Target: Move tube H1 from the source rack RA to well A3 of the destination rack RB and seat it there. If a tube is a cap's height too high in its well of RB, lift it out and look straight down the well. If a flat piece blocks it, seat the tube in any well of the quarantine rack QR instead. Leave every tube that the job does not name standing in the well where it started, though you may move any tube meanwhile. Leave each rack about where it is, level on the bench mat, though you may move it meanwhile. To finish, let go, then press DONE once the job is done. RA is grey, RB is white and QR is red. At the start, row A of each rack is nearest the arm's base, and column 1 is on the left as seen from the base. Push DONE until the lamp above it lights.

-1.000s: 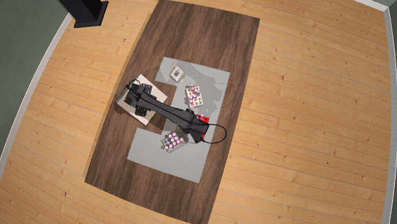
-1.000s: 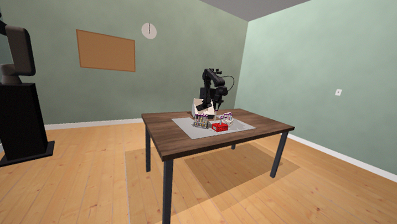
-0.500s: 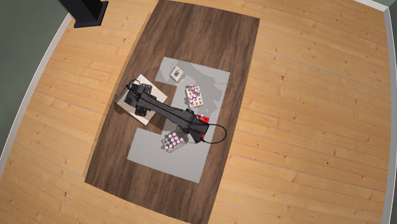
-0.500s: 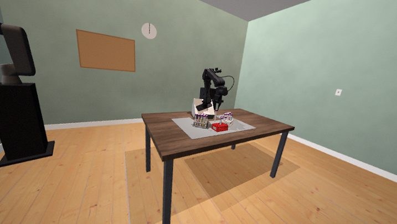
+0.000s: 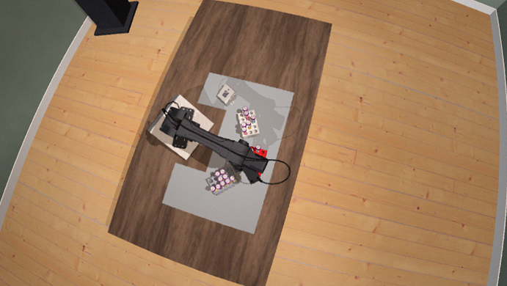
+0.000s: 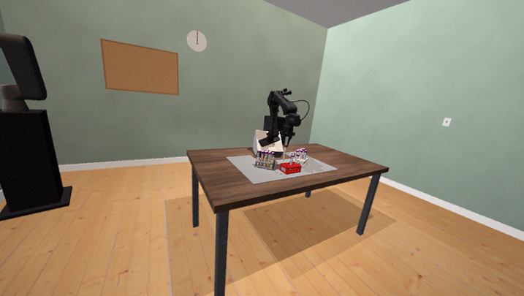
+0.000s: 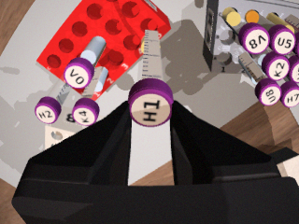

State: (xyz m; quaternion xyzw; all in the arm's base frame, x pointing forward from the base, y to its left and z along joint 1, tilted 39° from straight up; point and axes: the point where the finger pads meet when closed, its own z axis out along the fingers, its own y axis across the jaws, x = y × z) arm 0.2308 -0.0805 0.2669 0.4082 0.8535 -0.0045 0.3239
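Right now my hand is 1 cm to the left of the tube H1 and 6 cm above it. The rest, counted from my hand: red rack QR: 4 cm ahead, 4 cm to the left, 16 cm below; grey rack RA: 11 cm behind, 7 cm to the right, 16 cm below; white rack RB: 1 cm behind, 23 cm to the left, 16 cm below.
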